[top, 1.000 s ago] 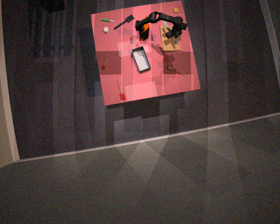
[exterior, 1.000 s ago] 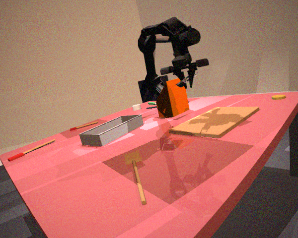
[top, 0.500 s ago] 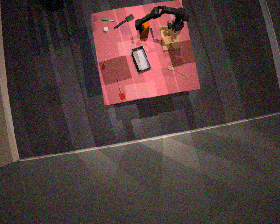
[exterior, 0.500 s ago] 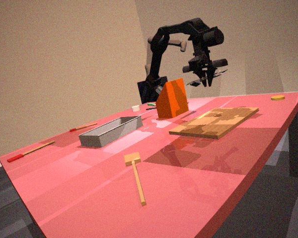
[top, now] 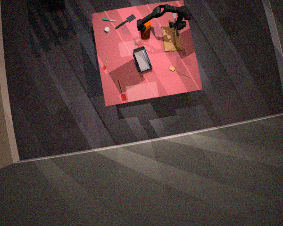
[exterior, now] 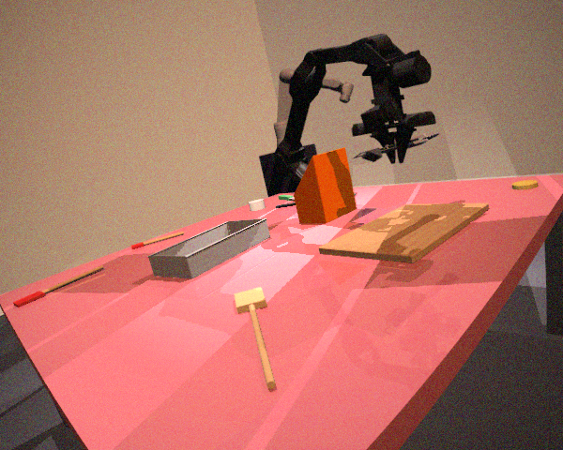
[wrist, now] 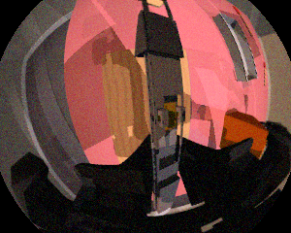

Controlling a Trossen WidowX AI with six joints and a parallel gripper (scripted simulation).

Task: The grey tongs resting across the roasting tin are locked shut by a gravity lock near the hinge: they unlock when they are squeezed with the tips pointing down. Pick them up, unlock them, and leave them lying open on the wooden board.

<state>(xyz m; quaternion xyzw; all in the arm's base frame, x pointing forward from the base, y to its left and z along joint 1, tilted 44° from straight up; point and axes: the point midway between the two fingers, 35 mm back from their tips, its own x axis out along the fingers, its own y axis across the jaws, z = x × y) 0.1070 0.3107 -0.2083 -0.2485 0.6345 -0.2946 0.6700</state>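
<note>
My gripper tip is 15 cm above the wooden board. The rest, counted from my gripper tip: black spatula 35 cm behind, 56 cm to the right, 15 cm below; then grey roasting tin 23 cm ahead, 44 cm to the right, 13 cm below; then white cylinder 27 cm behind, 83 cm to the right, 14 cm below.
</note>
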